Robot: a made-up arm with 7 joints.
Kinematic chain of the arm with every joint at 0, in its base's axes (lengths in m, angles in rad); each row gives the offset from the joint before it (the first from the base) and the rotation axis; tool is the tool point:
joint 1: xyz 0 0 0 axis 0 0.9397 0.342
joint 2: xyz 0 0 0 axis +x
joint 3: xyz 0 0 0 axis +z
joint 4: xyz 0.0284 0 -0.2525 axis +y
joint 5: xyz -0.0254 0 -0.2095 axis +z
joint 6: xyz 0 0 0 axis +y
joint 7: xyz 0 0 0 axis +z
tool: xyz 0 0 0
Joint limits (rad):
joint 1: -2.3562..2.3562
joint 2: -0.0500..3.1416
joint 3: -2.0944..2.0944
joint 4: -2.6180..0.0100
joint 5: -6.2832..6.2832
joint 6: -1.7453..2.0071
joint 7: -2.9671..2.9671
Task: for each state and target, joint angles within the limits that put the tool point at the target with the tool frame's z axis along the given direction. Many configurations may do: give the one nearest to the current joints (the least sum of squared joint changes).
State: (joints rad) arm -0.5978 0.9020 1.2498 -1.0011 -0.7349 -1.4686 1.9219
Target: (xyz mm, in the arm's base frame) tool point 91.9 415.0 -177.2 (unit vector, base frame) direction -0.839 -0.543 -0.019
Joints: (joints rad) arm -0.1334 0.9374 1.0967 -0.5159 -1.1315 -0.7165 1.9219
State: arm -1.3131 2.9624 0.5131 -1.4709 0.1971 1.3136 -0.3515
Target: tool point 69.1 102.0 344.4 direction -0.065 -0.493 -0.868
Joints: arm -0.6878 2.5316 0.1012 -1.5711 0.1206 1.1018 -0.3515
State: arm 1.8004 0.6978 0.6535 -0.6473 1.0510 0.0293 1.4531
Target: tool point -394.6 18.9 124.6 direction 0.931 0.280 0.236
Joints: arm 2.3562 0.3227 0.3343 -1.1814 1.0652 0.6880 1.4531
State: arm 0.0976 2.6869 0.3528 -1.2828 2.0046 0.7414 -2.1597
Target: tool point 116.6 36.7 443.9 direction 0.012 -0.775 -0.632
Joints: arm 0.0231 3.1181 -0.2320 -0.5185 1.3249 0.8745 -2.1597
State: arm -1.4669 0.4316 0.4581 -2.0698 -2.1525 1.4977 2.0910
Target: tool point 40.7 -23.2 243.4 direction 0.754 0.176 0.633
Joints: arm -1.9440 0.8826 -0.0499 -2.2640 -3.0118 1.1136 2.0910
